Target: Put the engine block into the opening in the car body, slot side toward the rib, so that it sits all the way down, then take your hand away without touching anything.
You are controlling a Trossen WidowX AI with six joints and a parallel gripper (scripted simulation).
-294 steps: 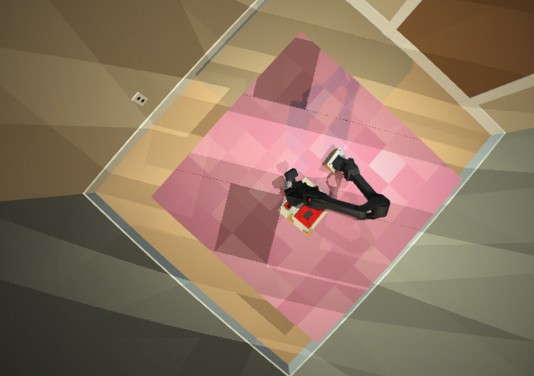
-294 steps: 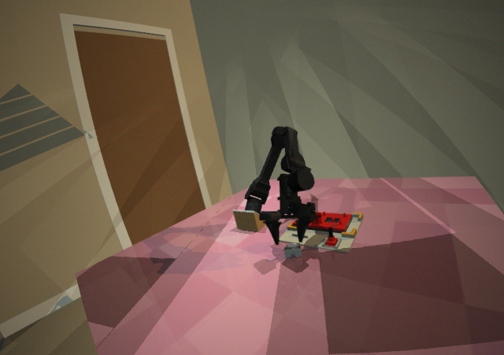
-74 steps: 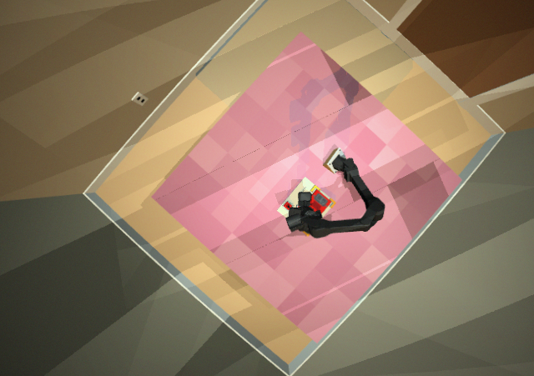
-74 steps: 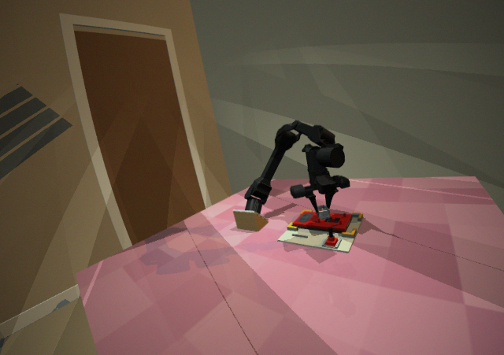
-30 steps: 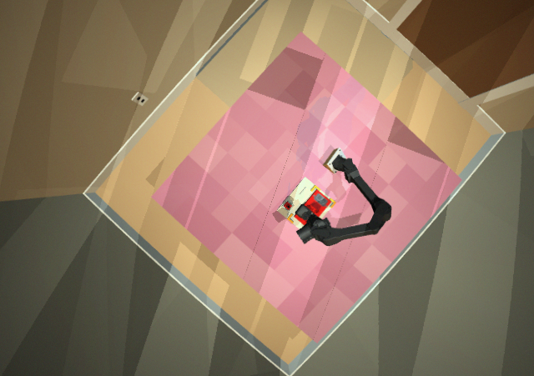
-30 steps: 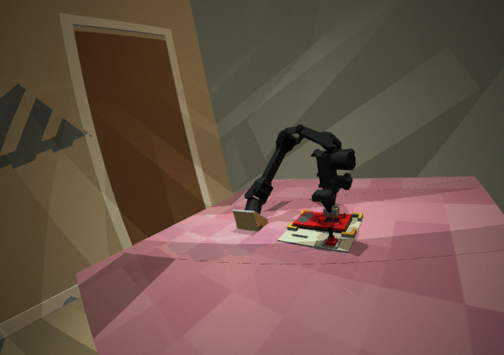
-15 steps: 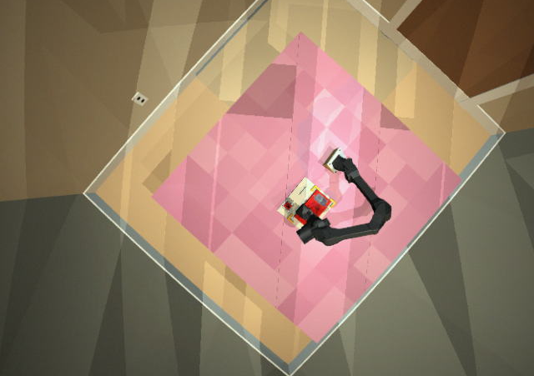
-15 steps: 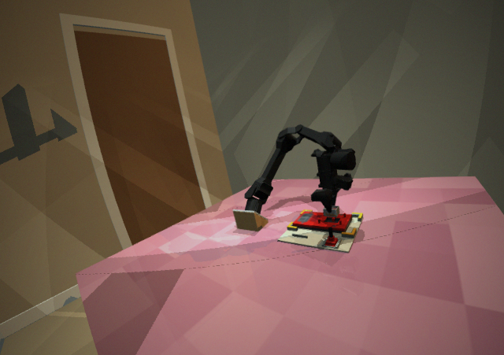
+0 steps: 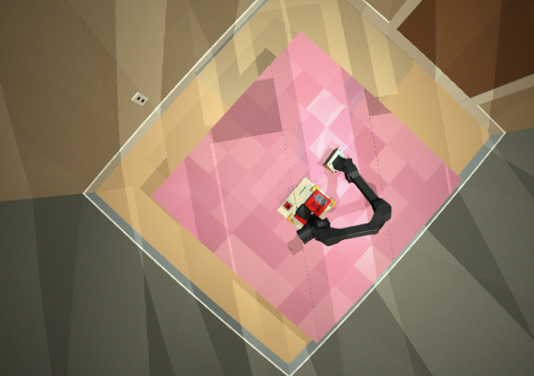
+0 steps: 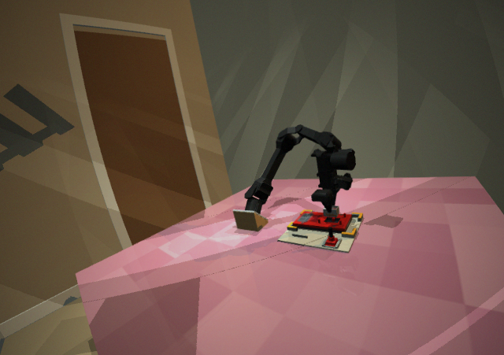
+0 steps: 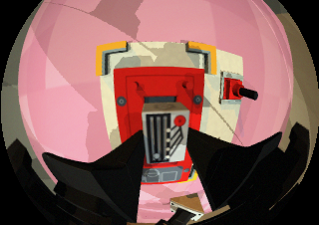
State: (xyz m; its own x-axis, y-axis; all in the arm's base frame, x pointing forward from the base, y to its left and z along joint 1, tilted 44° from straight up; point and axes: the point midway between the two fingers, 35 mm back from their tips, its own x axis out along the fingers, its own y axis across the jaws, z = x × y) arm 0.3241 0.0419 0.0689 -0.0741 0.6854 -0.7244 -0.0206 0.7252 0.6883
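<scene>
My gripper tip is 50 mm above the cream base board, 20 mm to the left of it and 20 mm past it. Also, from my gripper tip: dark upright peg 120 mm to the right, 40 mm ahead, 30 mm below; engine block 10 mm below.
</scene>
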